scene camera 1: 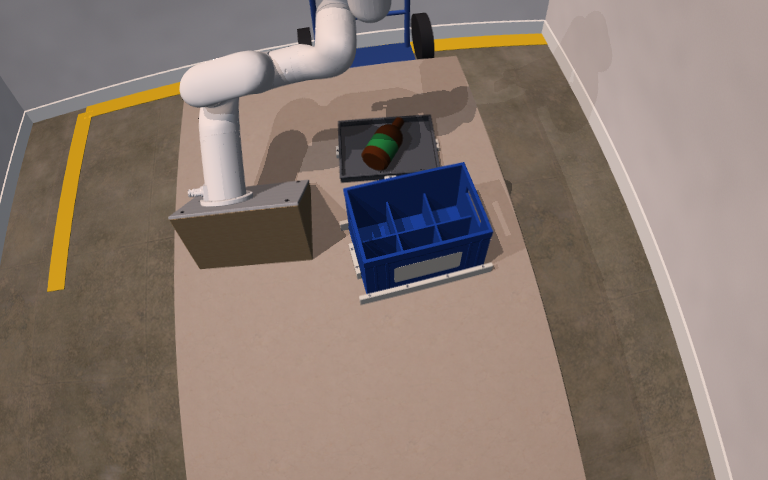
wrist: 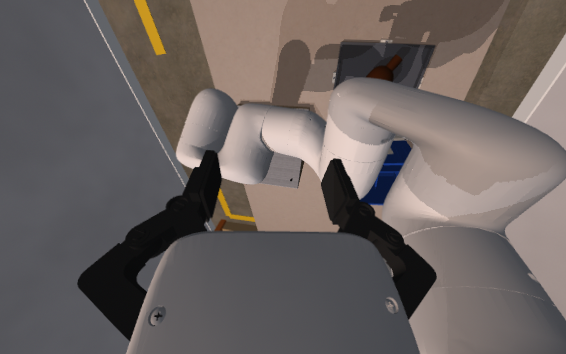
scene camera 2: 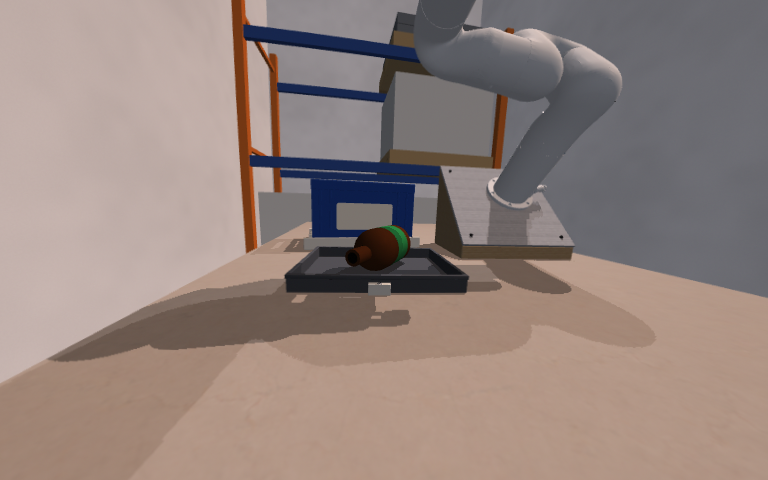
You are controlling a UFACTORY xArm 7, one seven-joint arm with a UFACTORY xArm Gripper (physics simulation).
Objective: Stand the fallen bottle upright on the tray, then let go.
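Places are measured from the arm's base along level axes (x right, y ahead, z up), in centimetres.
Where they show: gripper, fingertip midpoint: (wrist: 274, 168); arm's base, origin of the base link: (scene camera 1: 226, 200) (scene camera 2: 508, 194).
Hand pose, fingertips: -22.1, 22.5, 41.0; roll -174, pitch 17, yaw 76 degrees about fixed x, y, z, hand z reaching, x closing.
Things, the pixels of their top centre, and the offset from my fingertips, as dx, dy, dz.
- brown bottle, middle of its top: (scene camera 2: 377, 228) (scene camera 1: 386, 131) (wrist: 379, 84) +4.2, +17.7, -49.0
- blue divided crate, middle of its top: (scene camera 1: 417, 209) (scene camera 2: 360, 184) (wrist: 368, 186) +34.5, +18.2, -39.3
A brown bottle (scene camera 1: 382, 144) (scene camera 2: 378, 249) (wrist: 382, 73) with a green label lies on its side in the dark grey tray (scene camera 1: 340, 151) (scene camera 2: 328, 284) (wrist: 350, 45). In scene camera 1 its neck points to the back right and rests near the tray's rear wall. In scene camera 2 the neck's mouth faces the camera. The arm covers the lower part of the bottle in the wrist view. My gripper (wrist: 274, 168) is open with nothing between its fingers. It is high up and away from the bottle, and it does not show in either scene view.
A blue divided crate (scene camera 1: 427, 249) (scene camera 2: 362, 189) (wrist: 385, 187) stands beside the tray, with pale rails (scene camera 1: 427, 283) along its base. The arm's base box (scene camera 1: 249, 234) (scene camera 2: 515, 253) stands left of the crate in scene camera 1. A blue hand cart (scene camera 1: 382, 54) is behind the table.
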